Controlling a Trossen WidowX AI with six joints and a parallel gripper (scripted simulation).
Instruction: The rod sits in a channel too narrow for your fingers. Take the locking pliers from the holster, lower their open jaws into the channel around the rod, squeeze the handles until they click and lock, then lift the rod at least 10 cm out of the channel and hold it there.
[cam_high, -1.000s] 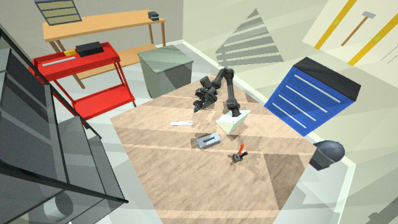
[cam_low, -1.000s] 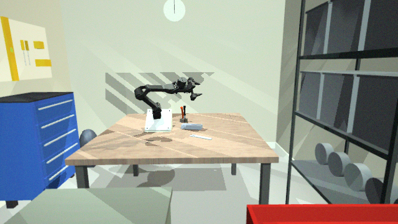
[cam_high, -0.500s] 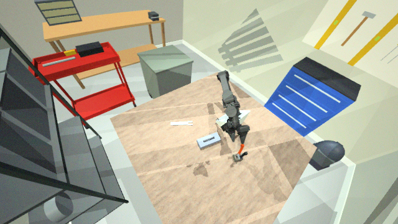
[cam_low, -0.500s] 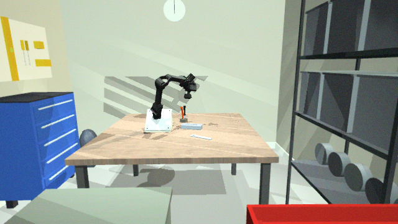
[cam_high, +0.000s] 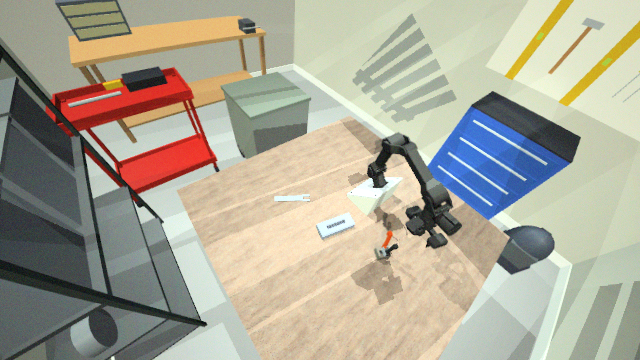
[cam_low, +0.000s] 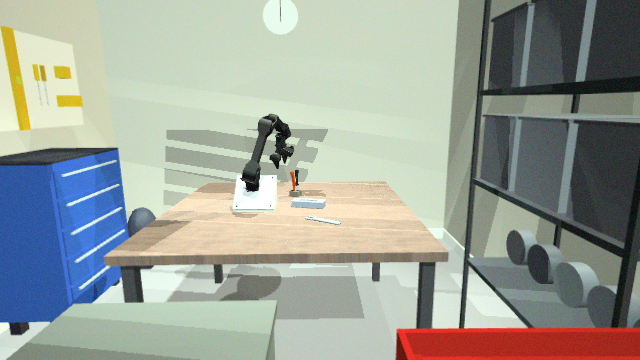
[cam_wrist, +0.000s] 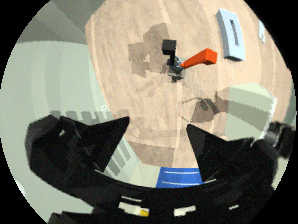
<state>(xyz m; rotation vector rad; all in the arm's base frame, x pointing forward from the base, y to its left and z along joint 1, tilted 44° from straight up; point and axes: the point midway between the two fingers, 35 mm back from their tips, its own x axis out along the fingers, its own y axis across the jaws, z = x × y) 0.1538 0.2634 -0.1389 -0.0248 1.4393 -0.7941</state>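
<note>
Right now my gripper tip is 170 mm above the grey holster, 90 mm short of it and 70 mm to the left of it. The rest, counted from my gripper tip: flat silver wrench (560 mm to the right, 190 mm ahead, 170 mm below); light blue channel block (310 mm to the right, 160 mm below, 160 mm ahead).
</note>
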